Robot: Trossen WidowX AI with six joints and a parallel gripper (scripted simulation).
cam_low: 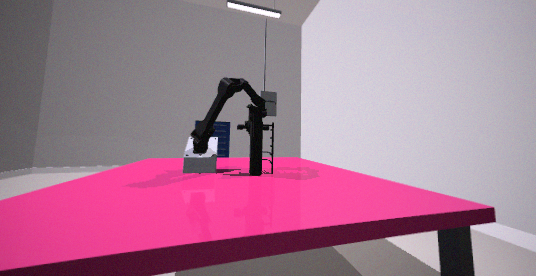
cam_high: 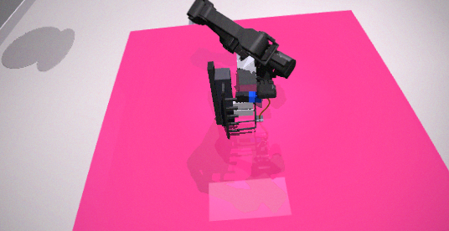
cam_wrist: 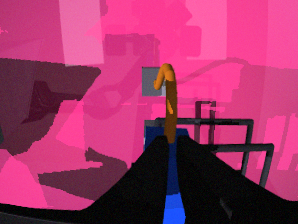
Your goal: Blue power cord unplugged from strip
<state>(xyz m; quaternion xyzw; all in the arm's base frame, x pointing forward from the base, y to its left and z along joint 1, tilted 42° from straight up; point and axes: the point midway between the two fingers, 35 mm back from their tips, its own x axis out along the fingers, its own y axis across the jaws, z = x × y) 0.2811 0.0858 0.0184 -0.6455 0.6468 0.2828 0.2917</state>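
Right now the blue plug is 50 mm to the right of my gripper tip and 10 mm below it.
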